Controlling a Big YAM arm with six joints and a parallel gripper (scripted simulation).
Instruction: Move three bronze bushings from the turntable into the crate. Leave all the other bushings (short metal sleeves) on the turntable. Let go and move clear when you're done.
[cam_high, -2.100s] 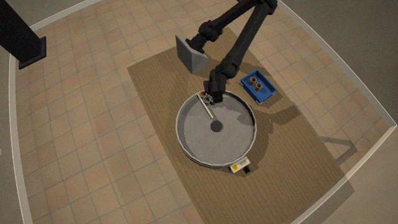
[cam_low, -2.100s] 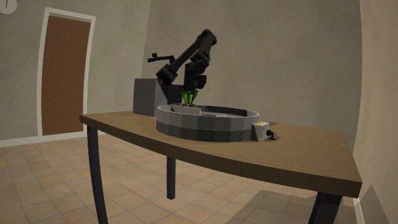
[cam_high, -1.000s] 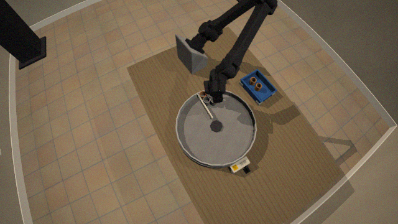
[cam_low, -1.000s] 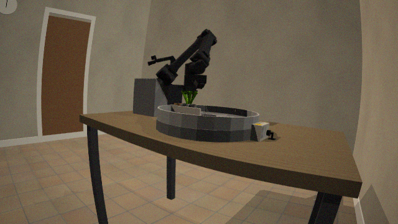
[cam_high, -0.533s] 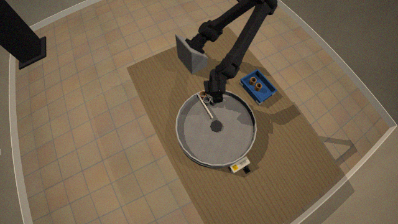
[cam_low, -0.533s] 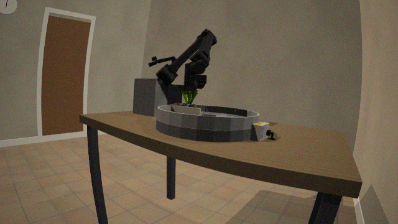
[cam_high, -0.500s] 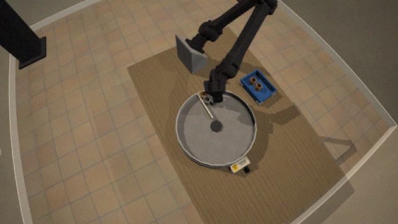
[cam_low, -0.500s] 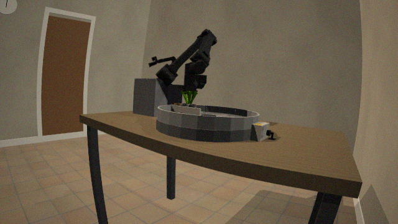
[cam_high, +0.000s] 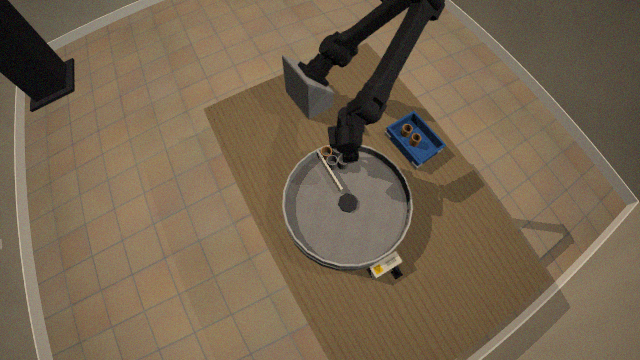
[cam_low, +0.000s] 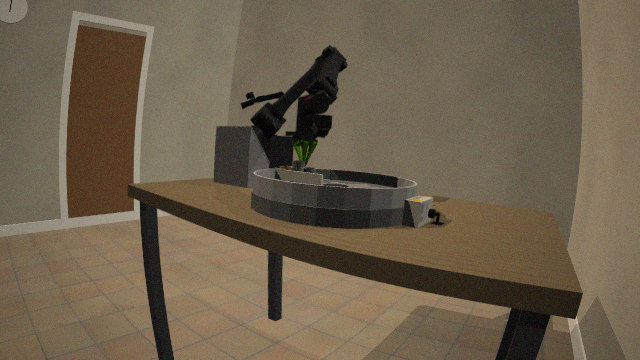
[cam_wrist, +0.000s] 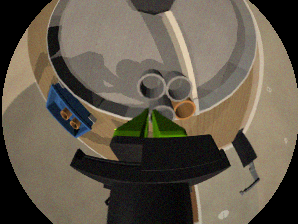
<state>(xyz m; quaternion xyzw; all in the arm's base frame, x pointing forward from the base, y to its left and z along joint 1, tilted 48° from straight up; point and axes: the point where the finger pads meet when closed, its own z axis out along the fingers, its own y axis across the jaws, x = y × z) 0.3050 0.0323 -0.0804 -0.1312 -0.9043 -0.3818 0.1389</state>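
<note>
My gripper is now 170 mm short of the grey turntable, 60 mm to the left of it and 50 mm above it. From my hand the other things lie so: blue crate: 300 mm to the left, 80 mm below, 50 mm ahead.
</note>
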